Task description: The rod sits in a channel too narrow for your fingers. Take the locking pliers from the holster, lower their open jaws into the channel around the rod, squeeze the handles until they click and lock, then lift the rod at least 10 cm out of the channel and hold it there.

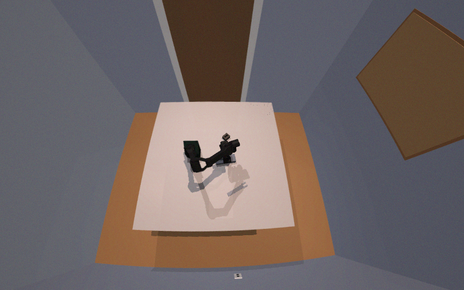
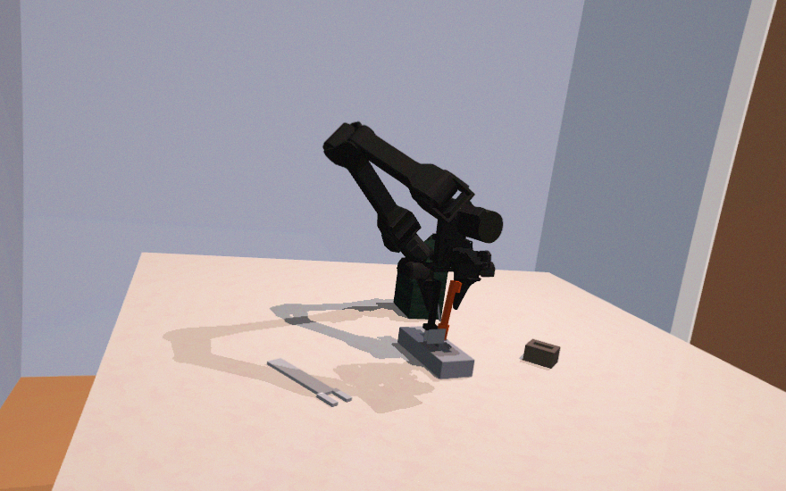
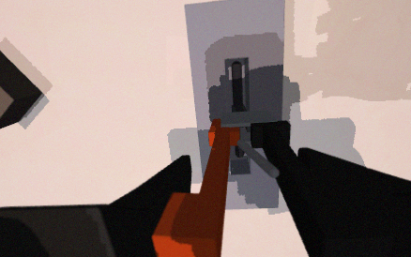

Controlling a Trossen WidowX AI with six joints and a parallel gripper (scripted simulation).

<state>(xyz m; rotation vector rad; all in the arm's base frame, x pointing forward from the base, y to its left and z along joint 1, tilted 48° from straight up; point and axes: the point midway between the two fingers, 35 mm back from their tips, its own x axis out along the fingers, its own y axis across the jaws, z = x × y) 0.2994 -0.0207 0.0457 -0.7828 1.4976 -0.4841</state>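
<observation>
Now: the grey channel block 8 cm below my gripper tip. The rest, counted from my gripper tip: brown holster 23 cm to the left, 9 cm below; flat grey forked bar 13 cm ahead, 25 cm to the right, 10 cm below.
</observation>
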